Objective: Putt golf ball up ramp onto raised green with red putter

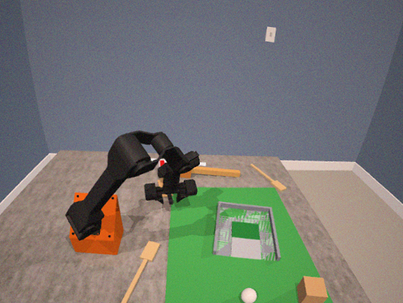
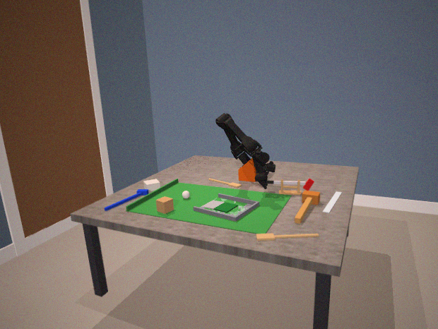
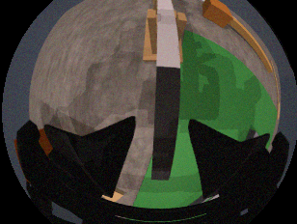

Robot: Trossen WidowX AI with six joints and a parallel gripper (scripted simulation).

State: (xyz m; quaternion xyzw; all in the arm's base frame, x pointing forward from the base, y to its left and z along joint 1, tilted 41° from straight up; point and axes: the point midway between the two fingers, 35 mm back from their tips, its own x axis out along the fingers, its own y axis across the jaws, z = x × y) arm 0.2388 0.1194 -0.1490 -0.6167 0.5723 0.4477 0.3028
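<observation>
My gripper tip is now 3 cm past the wooden stand and 13 cm to the right of it. From my gripper tip the other things lie so: white strip: 2 cm ahead, 36 cm to the left, 3 cm below; white golf ball: 23 cm ahead, 38 cm to the right, 1 cm below; green mat: 24 cm ahead, 23 cm to the right, 3 cm below.
</observation>
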